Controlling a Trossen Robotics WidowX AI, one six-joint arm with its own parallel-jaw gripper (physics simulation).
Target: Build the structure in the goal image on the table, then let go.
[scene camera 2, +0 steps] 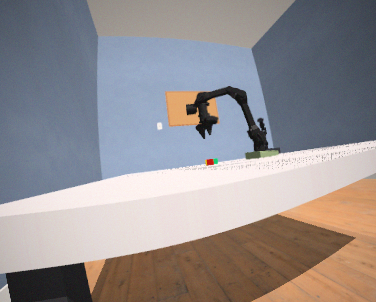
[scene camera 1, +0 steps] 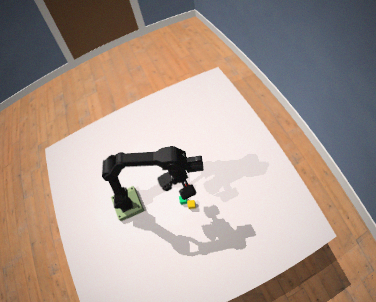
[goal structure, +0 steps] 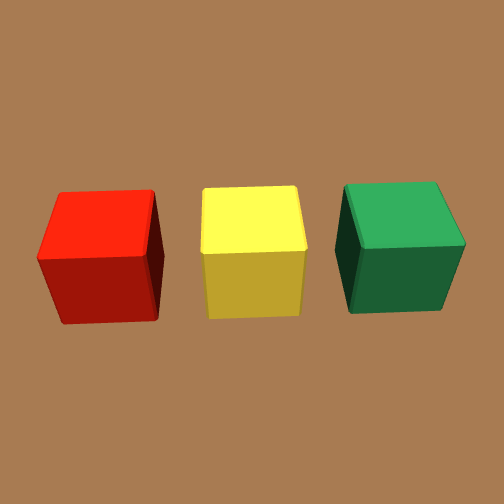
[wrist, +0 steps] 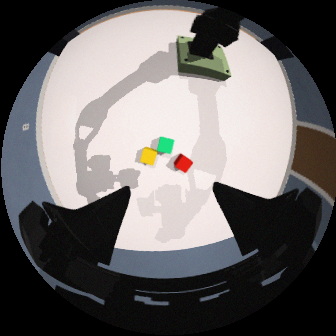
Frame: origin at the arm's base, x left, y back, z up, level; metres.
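Where they show: gripper, fingertip midpoint: (scene camera 2: 207,137) (scene camera 1: 183,184) (wrist: 171,188); arm's base at its link origin: (scene camera 2: 260,151) (scene camera 1: 125,204) (wrist: 199,49).
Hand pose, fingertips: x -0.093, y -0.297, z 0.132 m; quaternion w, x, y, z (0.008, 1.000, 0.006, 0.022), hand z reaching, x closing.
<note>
Each offset is from my fingertips to the top centre of the thing.
A green cube {dx -0.001, dy +0.027, dz -0.134 m} (scene camera 1: 182,200) (scene camera 2: 216,161) (wrist: 165,145) and a yellow cube {dx -0.041, dy +0.001, dz -0.134 m} (scene camera 1: 191,204) (wrist: 148,156) sit on the table close together, near corner to corner. A red cube {dx +0.043, dy -0.021, dz -0.134 m} (scene camera 2: 210,162) (wrist: 183,163) sits on the table a little apart from both, turned at an angle. In scene camera 1 the red cube is almost wholly hidden by the gripper. In scene camera 2 it covers most of the yellow cube. My gripper (scene camera 2: 206,136) (wrist: 171,188) is open and empty, pointing down above the table, well above the cubes.
The white table (scene camera 1: 110,135) (scene camera 2: 150,200) (wrist: 240,110) carries the arm's green base plate (scene camera 1: 136,204) (scene camera 2: 263,154) (wrist: 215,70), to one side of the cubes. Shadows of the arm fall across the table around the cubes.
</note>
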